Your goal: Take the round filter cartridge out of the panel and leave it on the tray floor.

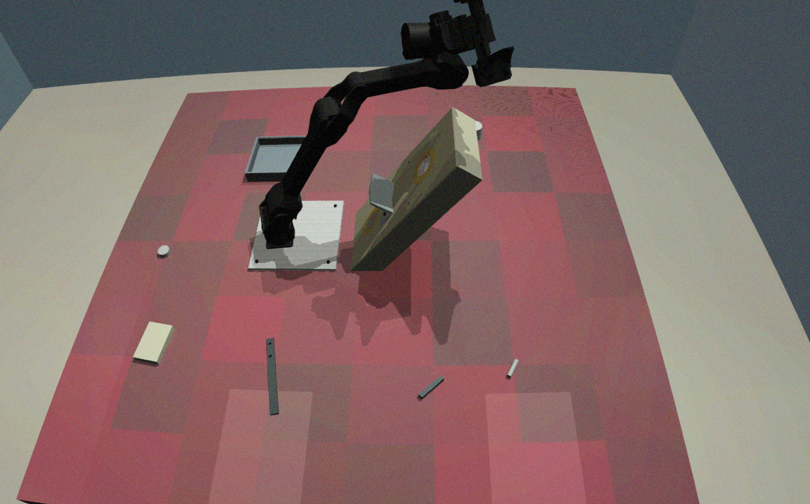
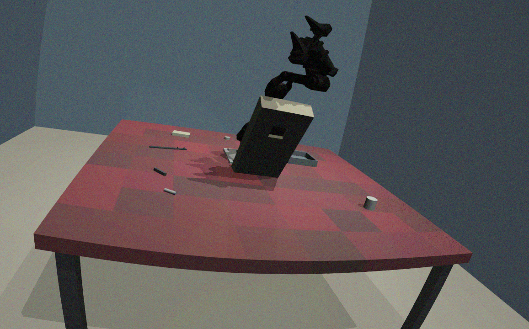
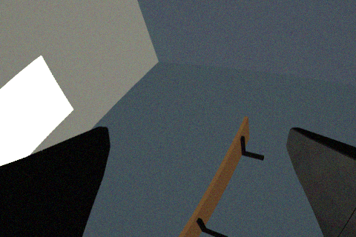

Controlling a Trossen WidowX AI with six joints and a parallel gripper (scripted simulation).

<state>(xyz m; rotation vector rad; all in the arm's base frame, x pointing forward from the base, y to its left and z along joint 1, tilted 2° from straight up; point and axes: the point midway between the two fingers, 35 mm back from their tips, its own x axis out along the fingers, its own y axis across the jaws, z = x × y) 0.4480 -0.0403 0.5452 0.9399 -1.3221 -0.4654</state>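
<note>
The round filter cartridge lies 10 cm behind my gripper tip, 5 cm to the left of it and 35 cm below it. Also, from my gripper tip: beige service panel 15 cm behind, 5 cm to the left, 42 cm below; grey shelf 20 cm behind, 6 cm to the left, 44 cm below; white peg 2 cm ahead, 30 cm to the right, 57 cm below.
</note>
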